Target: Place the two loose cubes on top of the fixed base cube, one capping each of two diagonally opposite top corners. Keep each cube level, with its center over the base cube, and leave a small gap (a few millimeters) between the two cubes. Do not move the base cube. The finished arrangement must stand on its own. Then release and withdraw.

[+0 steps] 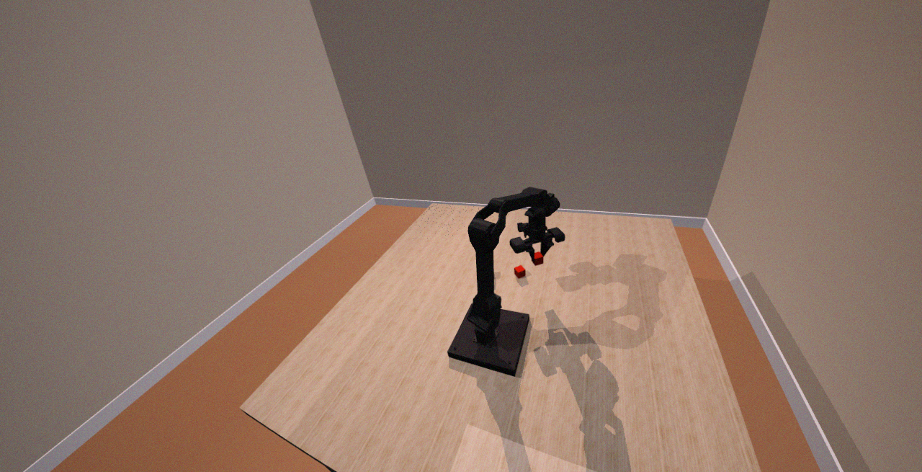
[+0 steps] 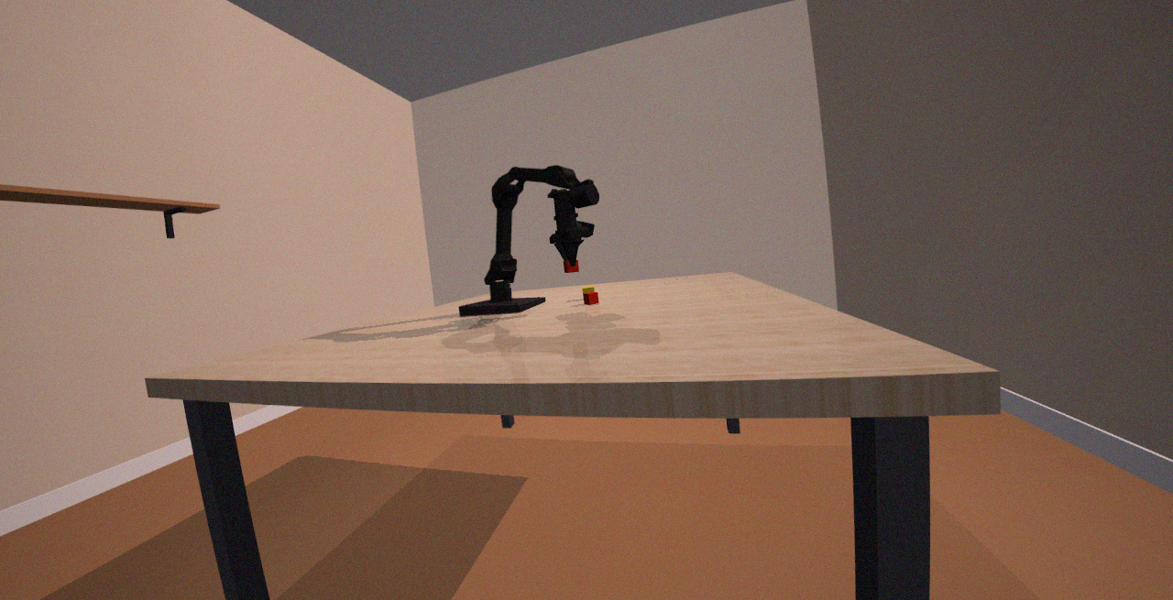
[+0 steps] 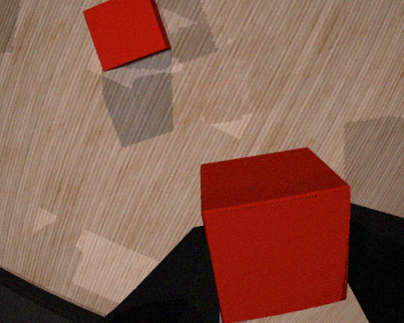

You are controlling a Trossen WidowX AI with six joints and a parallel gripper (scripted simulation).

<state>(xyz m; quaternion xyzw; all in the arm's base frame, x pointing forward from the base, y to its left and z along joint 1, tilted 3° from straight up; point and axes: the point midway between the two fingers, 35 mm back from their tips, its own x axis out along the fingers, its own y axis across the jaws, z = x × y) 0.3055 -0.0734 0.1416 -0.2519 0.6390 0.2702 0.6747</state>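
My gripper tip is 40 mm past the yellow cube, 190 mm to the right of it and 100 mm above it.
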